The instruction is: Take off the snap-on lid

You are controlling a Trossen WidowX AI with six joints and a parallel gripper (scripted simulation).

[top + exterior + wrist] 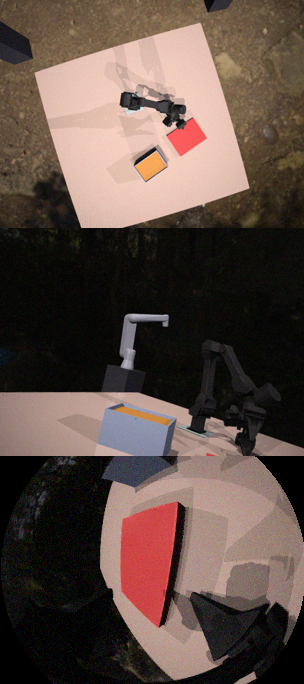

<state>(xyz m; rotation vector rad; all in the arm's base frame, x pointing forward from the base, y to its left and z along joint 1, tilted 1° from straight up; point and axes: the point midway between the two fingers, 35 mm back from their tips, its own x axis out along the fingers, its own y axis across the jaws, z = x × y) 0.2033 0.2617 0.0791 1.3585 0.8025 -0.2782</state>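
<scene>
The red lid is 100 mm ahead of my gripper tip, 30 mm to the left of it and 50 mm below it. Round my gripper tip: storage box (210 mm ahead, 270 mm to the right, 10 mm below).
</scene>
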